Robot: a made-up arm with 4 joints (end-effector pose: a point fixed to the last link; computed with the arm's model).
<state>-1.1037 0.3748 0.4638 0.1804</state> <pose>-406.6 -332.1 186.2 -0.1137 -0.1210 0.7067 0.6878</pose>
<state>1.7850 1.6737 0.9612 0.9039</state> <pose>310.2 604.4 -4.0 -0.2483 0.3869 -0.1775 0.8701</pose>
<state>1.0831 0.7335 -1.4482 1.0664</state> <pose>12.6 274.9 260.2 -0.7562 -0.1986 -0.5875 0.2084</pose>
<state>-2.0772 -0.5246 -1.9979 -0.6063</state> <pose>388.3 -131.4 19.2 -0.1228 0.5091 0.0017 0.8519</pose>
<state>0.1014 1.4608 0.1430 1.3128</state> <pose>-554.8 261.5 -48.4 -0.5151 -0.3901 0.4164 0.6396</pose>
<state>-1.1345 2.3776 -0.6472 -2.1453</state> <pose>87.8 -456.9 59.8 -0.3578 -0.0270 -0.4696 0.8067</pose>
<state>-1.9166 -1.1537 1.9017 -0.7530</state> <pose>293.9 -656.2 122.9 -0.2165 0.0985 -0.9358 0.2602</pose>
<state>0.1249 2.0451 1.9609 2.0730</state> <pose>-564.3 303.5 302.8 0.1374 0.1030 0.5808 0.7957</pose>
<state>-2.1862 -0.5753 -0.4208 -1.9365</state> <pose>84.5 -424.9 116.1 -0.5678 0.6568 0.4815 0.1197</pose>
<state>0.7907 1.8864 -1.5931 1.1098</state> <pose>-38.5 283.9 21.3 -0.9208 -0.3831 -0.0711 0.0181</pose>
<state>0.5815 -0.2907 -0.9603 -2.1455</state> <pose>-185.6 284.9 42.8 0.6736 0.6365 -0.2044 0.3151</pose>
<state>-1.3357 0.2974 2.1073 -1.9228</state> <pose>93.8 -683.0 48.2 0.8803 0.0898 -0.4471 0.1307</pose>
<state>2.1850 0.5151 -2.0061 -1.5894</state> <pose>-38.0 348.4 96.3 -0.4195 0.3298 0.7673 0.3556</pose>
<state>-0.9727 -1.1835 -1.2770 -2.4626</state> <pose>-241.2 -169.5 215.2 -0.1987 -0.9411 -0.1850 0.2013</pose>
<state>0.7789 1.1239 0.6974 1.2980</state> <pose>-336.1 616.2 128.5 -0.3348 -0.2254 0.2108 0.8903</pose>
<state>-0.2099 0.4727 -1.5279 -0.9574</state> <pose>-184.2 -218.0 146.0 0.1400 0.1953 -0.5980 0.7646</pose>
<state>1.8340 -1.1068 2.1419 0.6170</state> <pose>-115.8 727.2 95.2 -0.1633 -0.7131 0.1890 0.6551</pose>
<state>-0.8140 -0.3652 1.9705 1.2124</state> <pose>-220.6 -679.0 266.9 0.6763 -0.1811 0.7087 0.0870</pose>
